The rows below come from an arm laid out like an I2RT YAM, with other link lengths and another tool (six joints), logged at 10 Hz.
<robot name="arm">
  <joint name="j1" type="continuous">
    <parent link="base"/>
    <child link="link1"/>
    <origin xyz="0 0 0.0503" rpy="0 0 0"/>
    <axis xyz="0 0 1"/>
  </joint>
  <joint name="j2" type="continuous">
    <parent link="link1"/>
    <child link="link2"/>
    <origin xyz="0.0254 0.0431 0.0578" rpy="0 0 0"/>
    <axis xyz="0 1 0"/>
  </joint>
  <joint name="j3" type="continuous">
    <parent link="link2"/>
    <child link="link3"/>
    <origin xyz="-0.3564 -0.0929 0" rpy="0 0 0"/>
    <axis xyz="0 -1 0"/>
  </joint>
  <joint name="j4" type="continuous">
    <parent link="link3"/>
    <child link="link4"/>
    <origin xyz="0.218 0.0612 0.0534" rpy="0 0 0"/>
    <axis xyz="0 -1 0"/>
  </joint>
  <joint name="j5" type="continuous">
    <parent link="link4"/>
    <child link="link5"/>
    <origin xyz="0.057 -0.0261 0.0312" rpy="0 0 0"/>
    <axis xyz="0 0 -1"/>
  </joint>
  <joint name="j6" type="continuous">
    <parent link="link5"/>
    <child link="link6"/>
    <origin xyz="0.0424 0 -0.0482" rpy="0 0 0"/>
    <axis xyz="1 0 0"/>
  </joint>
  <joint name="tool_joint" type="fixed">
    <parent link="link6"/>
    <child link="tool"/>
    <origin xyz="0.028 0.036 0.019" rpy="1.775 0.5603 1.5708"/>
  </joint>
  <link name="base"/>
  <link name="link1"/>
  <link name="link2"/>
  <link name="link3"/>
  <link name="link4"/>
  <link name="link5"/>
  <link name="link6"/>
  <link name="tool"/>
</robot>
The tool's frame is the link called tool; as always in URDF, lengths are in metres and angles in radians. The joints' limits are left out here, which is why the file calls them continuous.
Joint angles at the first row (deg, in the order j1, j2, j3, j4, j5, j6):
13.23 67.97 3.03 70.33 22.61 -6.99
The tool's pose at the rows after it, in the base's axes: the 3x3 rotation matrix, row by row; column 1 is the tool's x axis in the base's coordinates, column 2 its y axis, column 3 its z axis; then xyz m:
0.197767, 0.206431, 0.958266; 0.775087, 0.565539, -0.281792; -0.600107, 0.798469, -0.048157; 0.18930, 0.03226, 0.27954
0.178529, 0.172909, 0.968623; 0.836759, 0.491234, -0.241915; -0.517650, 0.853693, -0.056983; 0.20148, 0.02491, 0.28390
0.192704, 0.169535, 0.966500; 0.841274, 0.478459, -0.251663; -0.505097, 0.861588, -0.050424; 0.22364, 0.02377, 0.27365
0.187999, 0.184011, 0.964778; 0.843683, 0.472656, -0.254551; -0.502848, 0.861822, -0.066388; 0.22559, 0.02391, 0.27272
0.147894, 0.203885, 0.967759; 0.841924, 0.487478, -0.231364; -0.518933, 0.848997, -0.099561; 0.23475, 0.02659, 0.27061
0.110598, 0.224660, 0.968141; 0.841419, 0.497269, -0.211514; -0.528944, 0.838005, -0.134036; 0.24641, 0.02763, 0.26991
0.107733, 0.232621, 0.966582; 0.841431, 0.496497, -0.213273; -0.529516, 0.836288, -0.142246; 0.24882, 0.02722, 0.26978
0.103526, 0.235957, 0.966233; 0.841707, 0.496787, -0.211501; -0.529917, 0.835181, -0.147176; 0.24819, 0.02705, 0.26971
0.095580, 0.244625, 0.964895; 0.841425, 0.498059, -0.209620; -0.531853, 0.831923, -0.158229; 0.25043, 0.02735, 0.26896
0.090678, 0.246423, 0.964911; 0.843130, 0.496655, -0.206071; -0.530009, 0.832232, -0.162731; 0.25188, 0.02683, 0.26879
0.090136, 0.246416, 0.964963; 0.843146, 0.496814, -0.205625; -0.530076, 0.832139, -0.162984; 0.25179, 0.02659, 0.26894
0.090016, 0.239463, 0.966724; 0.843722, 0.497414, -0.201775; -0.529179, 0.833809, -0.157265; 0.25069, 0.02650, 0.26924
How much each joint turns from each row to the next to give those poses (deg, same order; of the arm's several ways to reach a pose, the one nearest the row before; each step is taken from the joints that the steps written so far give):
-2.86 6.67 1.87 6.41 -3.03 -0.43
-4.37 3.34 1.31 1.97 -5.73 6.44
-0.88 9.91 -1.20 11.59 -0.18 0.72
0.15 -0.14 0.54 -1.60 0.40 0.39
-0.09 0.35 2.32 -4.09 -1.56 -0.34
-0.55 0.44 3.02 -4.71 -1.78 -0.07
-0.15 0.06 0.61 -1.03 -0.04 0.07
-0.08 -0.30 0.07 -0.66 -0.18 0.03
-0.01 0.12 0.55 -1.11 -0.13 0.00
-0.26 0.16 0.32 -0.41 -0.45 0.18
-0.09 -0.07 0.03 -0.12 -0.11 0.00
-0.10 0.00 -0.27 0.62 -0.33 0.00

